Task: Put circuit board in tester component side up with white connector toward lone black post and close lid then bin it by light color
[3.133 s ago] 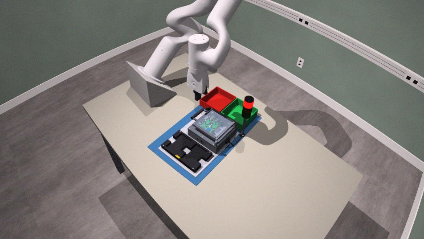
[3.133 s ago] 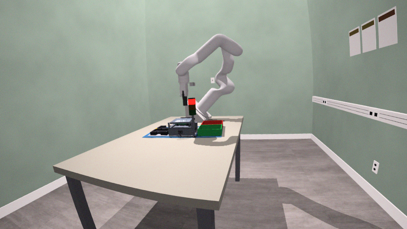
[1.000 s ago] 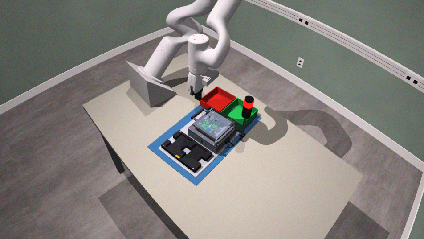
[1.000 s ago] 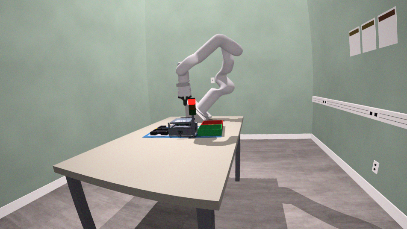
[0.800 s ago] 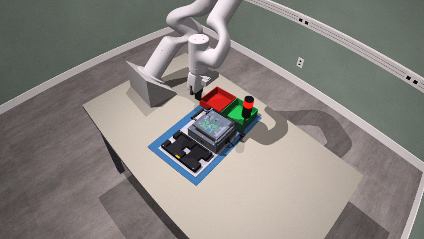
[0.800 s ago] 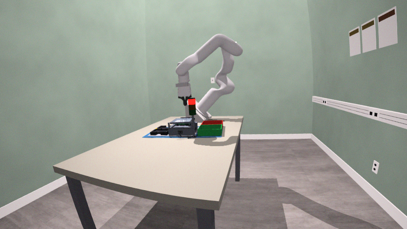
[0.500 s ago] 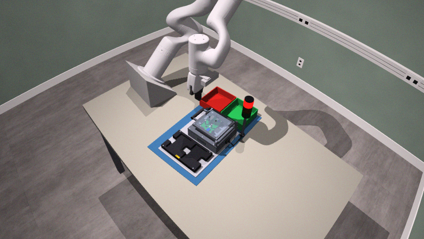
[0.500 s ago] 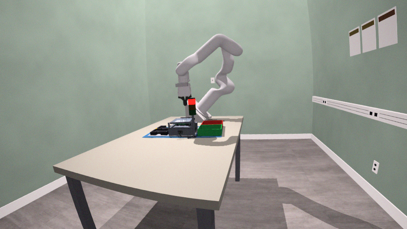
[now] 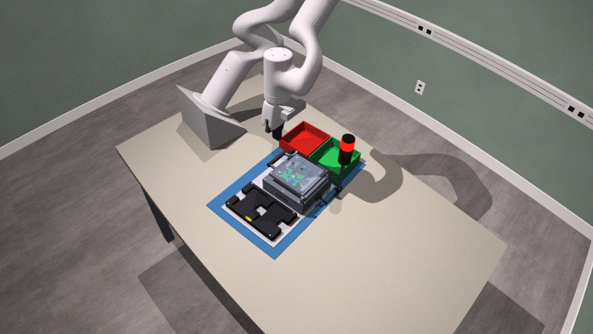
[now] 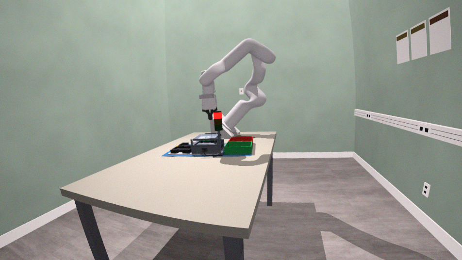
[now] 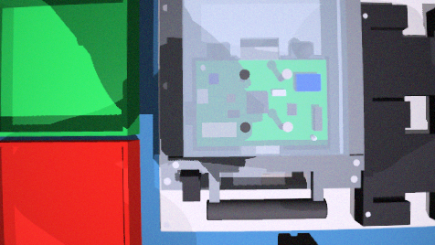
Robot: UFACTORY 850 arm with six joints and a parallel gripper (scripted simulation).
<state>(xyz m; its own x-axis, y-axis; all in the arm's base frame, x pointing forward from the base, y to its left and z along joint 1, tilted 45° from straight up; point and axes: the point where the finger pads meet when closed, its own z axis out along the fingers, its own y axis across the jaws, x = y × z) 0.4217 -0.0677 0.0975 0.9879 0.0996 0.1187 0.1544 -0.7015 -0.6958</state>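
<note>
My hand is 120 mm above the black latch part, 60 mm to the right of it and 10 mm short of it. Also, from my hand: red bin (190 mm to the left, 190 mm below, 50 mm behind); lid (120 mm below, 90 mm ahead, 10 mm to the left); green circuit board (140 mm below, 80 mm ahead, 10 mm to the left).
</note>
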